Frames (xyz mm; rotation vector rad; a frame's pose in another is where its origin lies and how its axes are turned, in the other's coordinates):
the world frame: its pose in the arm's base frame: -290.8 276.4 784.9 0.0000 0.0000 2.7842
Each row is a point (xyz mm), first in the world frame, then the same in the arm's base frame.
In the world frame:
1: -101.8 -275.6 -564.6
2: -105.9 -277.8 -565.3
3: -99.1 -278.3 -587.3
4: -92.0 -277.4 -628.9
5: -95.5 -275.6 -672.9
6: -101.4 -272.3 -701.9
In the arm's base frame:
1: -99.0 499.0 220.3
2: -94.4 499.6 219.6
3: -100.6 502.4 197.6
4: -107.6 504.1 156.0
5: -104.9 501.2 112.0
6: -100.5 496.0 83.0

